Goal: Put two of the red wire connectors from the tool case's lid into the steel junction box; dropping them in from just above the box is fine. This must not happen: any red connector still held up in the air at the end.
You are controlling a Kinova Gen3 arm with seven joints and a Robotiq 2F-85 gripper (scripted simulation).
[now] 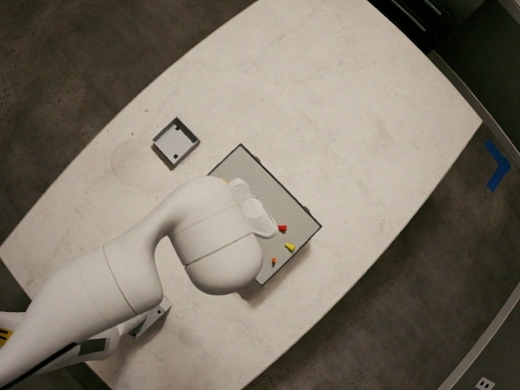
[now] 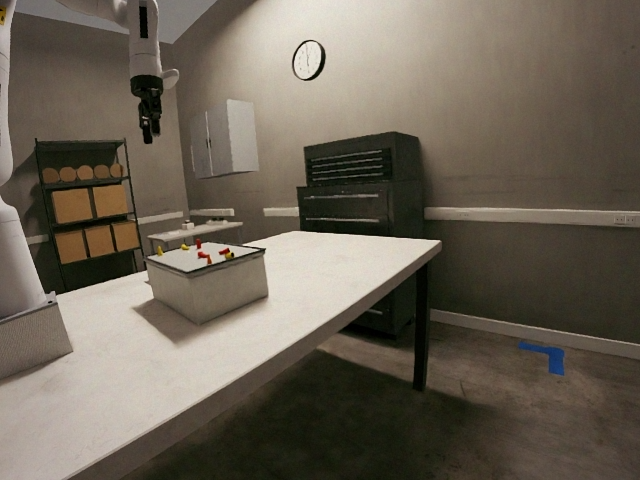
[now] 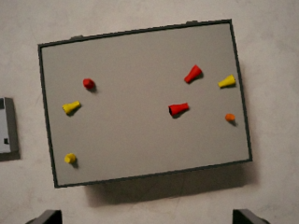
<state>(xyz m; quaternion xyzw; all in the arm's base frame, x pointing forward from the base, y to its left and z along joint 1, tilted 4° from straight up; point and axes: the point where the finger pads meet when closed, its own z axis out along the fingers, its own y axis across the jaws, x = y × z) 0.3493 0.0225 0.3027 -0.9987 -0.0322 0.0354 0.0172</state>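
The tool case lies 8 cm ahead of my hand, 1 cm to the left of it and 34 cm below it.
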